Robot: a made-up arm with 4 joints.
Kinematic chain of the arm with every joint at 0, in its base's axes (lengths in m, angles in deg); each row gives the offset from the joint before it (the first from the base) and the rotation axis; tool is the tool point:
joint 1: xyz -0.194 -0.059 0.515 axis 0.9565 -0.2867 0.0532
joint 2: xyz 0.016 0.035 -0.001 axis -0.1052 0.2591 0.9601
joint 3: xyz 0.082 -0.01 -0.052 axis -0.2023 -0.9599 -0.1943
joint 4: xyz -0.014 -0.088 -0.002 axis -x
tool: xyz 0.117 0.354 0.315
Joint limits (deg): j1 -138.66..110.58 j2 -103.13..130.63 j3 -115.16..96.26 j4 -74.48..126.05
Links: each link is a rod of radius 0.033 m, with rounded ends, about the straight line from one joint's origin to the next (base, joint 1, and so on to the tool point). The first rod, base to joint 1, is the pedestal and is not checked.
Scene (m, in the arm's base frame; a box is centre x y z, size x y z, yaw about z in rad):
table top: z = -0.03
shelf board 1: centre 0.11 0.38 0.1 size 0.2 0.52 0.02 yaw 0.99
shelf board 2: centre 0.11 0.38 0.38 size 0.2 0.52 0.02 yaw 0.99
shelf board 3: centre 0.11 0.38 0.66 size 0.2 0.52 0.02 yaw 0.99
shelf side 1: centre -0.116 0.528 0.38 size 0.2 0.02 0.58 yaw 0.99
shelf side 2: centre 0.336 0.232 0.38 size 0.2 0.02 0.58 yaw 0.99
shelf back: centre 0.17 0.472 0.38 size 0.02 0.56 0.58 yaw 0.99
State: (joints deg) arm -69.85 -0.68 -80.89 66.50
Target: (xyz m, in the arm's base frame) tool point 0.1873 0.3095 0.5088
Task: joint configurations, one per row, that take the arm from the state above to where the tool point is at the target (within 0.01 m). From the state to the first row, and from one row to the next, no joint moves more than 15 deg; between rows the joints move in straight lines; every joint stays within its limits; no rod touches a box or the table.
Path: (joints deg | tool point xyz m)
1: -56.33 2.72 -78.38 64.59 | -0.3280 0.1323 0.1811
2: -42.81 6.12 -75.87 62.67 | -0.3147 0.1992 0.2202
3: -29.30 9.52 -73.36 60.76 | -0.3053 0.2569 0.2741
4: -15.78 12.92 -70.86 58.84 | -0.3005 0.3022 0.3405
5: -2.26 16.32 -68.35 56.93 | -0.3012 0.3322 0.4161
6: 11.26 19.72 -65.84 55.01 | -0.3076 0.3449 0.4971
7: 7.35 5.11 -66.60 51.14 | -0.1843 0.3691 0.5019
8: 3.45 -9.50 -67.36 47.27 | -0.0589 0.3535 0.5057
9: -0.45 -24.11 -68.12 43.40 | 0.0553 0.3000 0.5142
10: -4.35 -38.72 -68.89 39.53 | 0.1461 0.2151 0.5327
11: -3.14 -24.38 -70.25 27.47 | 0.1536 0.2312 0.5531
12: -1.92 -10.04 -71.61 15.41 | 0.1664 0.2504 0.5562
13: -0.71 4.30 -72.97 3.34 | 0.1797 0.2762 0.5412
14: 0.51 18.65 -74.34 -8.72 | 0.1873 0.3095 0.5088

